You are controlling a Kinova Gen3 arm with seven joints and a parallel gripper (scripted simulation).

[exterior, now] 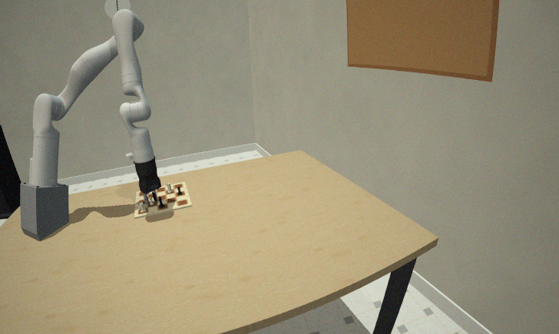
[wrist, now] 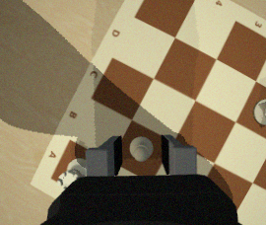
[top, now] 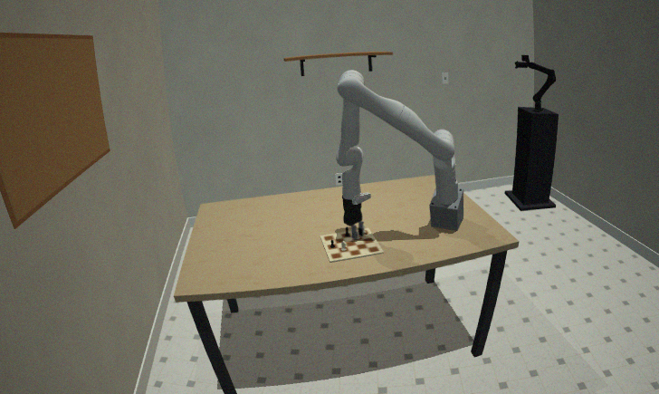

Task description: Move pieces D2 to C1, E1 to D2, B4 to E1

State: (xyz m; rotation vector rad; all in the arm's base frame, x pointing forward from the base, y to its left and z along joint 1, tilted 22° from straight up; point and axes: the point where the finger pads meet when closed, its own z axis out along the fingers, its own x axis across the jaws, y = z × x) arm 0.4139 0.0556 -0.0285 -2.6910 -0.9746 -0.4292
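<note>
Right now the chessboard is 4 cm to the left of my hand, 3 cm below it and 3 cm ahead of it. From my hand the other things lie so: white piece: 9 cm to the left, 6 cm ahead, 1 cm below.
</note>
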